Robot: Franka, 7 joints.
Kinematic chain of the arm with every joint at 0, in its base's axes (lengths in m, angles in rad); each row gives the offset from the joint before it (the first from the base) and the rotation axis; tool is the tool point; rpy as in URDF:
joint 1: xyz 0 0 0.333 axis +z
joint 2: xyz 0 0 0 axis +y
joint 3: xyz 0 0 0.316 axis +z
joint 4: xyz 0.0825 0 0 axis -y
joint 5: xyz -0.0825 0 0.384 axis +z
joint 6: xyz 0 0 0 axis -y
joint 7: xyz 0.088 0 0 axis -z
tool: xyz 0 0 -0.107 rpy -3.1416 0 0
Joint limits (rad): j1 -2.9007..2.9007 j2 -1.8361..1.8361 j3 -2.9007..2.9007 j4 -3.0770..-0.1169 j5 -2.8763..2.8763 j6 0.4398..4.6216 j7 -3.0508..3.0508
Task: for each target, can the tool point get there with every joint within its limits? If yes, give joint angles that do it. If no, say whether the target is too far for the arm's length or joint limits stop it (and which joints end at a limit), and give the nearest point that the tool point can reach.
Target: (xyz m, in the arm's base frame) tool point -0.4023 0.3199 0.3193
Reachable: yes | joints -2.1711 -0.8535 -1.5844 -2.3039 2.0795 2.6824 1.7761
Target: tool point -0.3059 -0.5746 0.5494
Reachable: yes | joints 1.7284 -0.2583 2.3042 -1.7987 2.2628 1.7444 -1.3854
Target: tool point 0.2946 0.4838 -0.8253
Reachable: no: too far | nearest point 0.2229 0.3661 -0.3405 | short by 0.504 m
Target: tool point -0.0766 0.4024 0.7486
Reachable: yes | joints 2.1819 -0.5920 -0.3715 -2.2487 -0.4598 3.1623 -0.3320
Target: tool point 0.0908 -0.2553 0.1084
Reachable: yes | joints -0.8333 0.2652 -0.4105 -2.7966 -2.2642 2.6807 1.7156
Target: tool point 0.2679 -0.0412 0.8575
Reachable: yes | joints -0.1415 -0.8499 -0.0145 -2.0023 0.1499 2.1960 -0.2768
